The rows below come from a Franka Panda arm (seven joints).
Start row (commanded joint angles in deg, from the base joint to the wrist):
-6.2 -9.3 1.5 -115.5 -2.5 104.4 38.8
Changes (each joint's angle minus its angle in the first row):
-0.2 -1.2 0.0 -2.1 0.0 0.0 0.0
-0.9 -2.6 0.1 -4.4 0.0 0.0 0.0
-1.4 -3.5 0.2 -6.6 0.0 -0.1 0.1
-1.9 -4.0 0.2 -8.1 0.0 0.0 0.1
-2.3 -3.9 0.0 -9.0 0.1 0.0 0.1
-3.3 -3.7 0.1 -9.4 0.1 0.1 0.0
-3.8 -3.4 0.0 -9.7 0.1 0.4 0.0
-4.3 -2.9 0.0 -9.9 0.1 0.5 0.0
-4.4 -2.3 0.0 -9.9 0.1 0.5 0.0
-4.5 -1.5 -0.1 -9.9 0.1 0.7 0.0
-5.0 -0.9 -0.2 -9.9 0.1 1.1 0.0
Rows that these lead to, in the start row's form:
-6.4 -10.5 1.5 -117.6 -2.5 104.4 38.8
-7.1 -11.9 1.6 -119.9 -2.5 104.4 38.8
-7.6 -12.8 1.7 -122.1 -2.5 104.3 38.9
-8.1 -13.3 1.7 -123.6 -2.5 104.4 38.9
-8.5 -13.2 1.5 -124.5 -2.4 104.4 38.9
-9.5 -13.0 1.6 -124.9 -2.4 104.5 38.8
-10.0 -12.7 1.5 -125.2 -2.4 104.8 38.8
-10.5 -12.2 1.5 -125.4 -2.4 104.9 38.8
-10.6 -11.6 1.5 -125.4 -2.4 104.9 38.8
-10.7 -10.8 1.4 -125.4 -2.4 105.1 38.8
-11.2 -10.2 1.3 -125.4 -2.4 105.5 38.8

